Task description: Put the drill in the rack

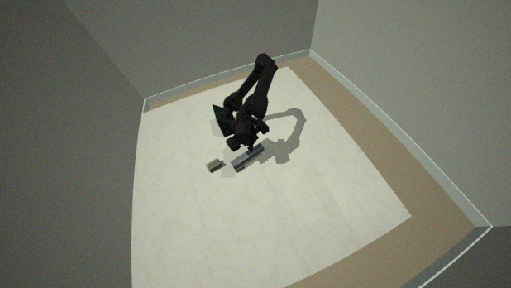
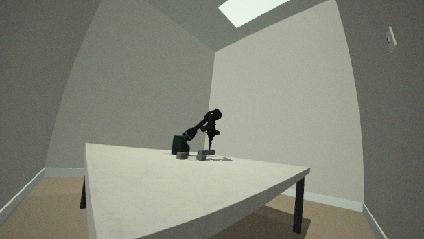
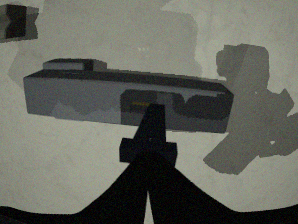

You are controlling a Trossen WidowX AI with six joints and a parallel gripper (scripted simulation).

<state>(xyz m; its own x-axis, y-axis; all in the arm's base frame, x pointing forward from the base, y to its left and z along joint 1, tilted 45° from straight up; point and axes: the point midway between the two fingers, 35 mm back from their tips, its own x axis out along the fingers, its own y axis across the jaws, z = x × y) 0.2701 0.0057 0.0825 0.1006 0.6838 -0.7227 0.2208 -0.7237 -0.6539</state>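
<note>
Right now the dark key is 3 cm below my gripper tip. The rest, counted from my gripper tip: grey rack: 21 cm to the right, 11 cm below, 4 cm behind; then drill: 8 cm below, 5 cm to the right, 1 cm ahead.
</note>
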